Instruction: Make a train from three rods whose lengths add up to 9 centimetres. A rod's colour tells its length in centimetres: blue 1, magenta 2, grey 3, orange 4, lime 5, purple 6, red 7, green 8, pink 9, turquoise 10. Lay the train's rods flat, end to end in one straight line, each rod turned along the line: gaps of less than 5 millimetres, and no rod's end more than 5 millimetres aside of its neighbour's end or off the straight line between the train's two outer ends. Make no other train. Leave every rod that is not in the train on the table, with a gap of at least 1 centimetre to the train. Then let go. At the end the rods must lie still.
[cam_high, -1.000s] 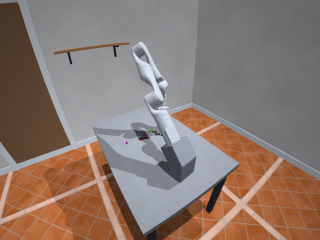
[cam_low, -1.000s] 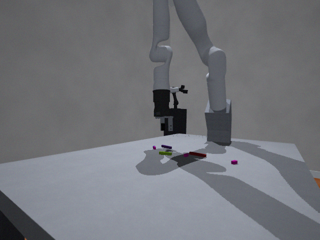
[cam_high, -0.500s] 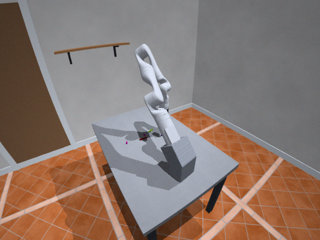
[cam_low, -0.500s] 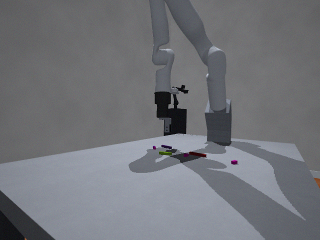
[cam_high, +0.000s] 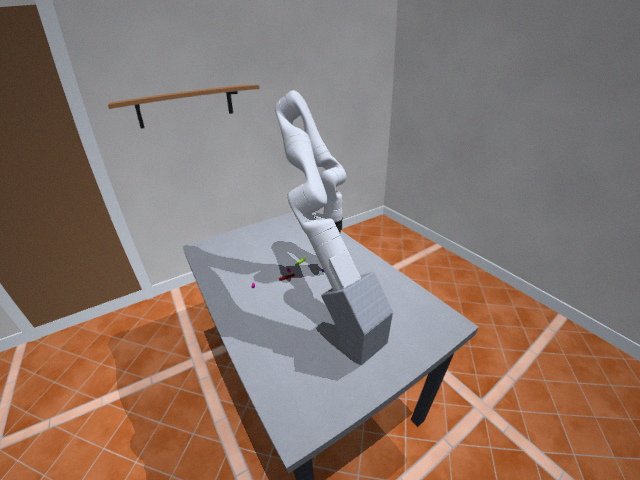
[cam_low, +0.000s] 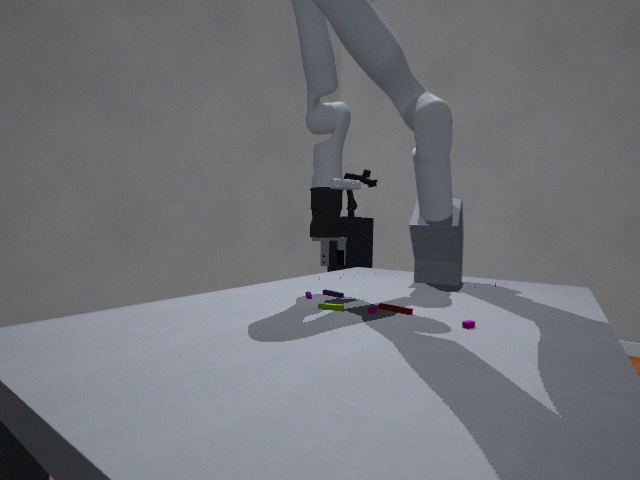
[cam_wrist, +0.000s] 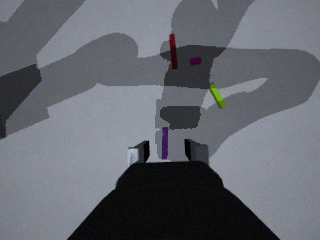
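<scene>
Right now my hand is 90 mm above the purple rod. Also, from my hand: blue rod: 90 mm below, 50 mm ahead, 30 mm to the right; lime rod: 100 mm ahead, 90 mm to the left, 90 mm below; red rod: 180 mm to the left, 90 mm below, 10 mm ahead.
</scene>
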